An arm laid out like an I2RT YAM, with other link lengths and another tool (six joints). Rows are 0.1 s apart.
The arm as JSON. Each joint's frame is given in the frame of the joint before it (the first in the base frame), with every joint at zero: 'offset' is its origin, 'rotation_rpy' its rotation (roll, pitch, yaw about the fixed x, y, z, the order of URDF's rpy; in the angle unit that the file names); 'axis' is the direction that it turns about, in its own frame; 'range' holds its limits. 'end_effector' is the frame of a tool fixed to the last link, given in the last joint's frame.
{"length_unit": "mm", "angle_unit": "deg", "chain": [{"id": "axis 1", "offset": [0.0, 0.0, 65.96], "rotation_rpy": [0.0, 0.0, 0.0], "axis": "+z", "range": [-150.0, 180.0]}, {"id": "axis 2", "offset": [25.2, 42.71, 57.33], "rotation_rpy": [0.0, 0.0, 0.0], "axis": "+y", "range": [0.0, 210.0]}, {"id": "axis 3", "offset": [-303.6, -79.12, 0.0], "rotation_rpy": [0.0, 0.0, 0.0], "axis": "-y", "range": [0.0, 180.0]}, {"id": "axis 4", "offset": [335.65, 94.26, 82.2], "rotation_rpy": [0.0, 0.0, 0.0], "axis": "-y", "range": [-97.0, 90.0]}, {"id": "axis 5", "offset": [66.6, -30.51, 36.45], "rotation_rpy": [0.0, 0.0, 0.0], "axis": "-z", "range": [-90.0, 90.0]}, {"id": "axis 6", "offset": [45.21, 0.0, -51.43], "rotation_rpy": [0.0, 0.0, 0.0], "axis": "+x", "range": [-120.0, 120.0]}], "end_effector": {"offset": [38.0, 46.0, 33.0], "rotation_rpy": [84.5, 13.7, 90.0]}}
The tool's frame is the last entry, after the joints.
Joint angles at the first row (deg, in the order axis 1, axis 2, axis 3, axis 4, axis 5, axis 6):
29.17, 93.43, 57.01, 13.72, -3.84, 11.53
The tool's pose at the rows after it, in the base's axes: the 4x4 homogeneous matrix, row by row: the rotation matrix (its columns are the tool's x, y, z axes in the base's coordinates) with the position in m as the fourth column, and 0 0 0 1 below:
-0.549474 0.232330 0.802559 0.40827; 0.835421 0.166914 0.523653 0.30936; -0.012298 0.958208 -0.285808 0.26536; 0 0 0 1
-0.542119 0.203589 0.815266 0.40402; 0.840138 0.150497 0.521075 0.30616; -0.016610 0.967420 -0.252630 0.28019; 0 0 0 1
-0.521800 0.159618 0.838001 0.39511; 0.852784 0.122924 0.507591 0.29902; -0.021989 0.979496 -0.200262 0.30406; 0 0 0 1
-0.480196 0.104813 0.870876 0.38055; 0.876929 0.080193 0.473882 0.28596; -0.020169 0.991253 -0.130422 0.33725; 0 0 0 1
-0.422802 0.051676 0.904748 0.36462; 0.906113 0.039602 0.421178 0.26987; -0.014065 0.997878 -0.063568 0.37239; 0 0 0 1
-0.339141 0.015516 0.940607 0.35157; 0.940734 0.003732 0.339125 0.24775; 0.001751 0.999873 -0.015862 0.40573; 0 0 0 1
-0.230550 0.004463 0.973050 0.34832; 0.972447 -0.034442 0.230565 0.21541; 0.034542 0.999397 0.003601 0.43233; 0 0 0 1
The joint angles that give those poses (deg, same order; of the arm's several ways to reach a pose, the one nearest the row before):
29.19, 92.95, 57.06, 13.74, -3.57, 11.49
29.19, 91.00, 56.80, 14.04, -3.09, 11.55
29.21, 87.42, 56.05, 14.30, -1.78, 11.84
29.21, 81.98, 54.92, 14.07, 0.75, 12.69
29.15, 76.25, 54.32, 12.75, 4.21, 13.56
28.40, 70.81, 54.50, 9.83, 8.51, 14.76
25.61, 66.61, 55.38, 5.82, 12.03, 16.82

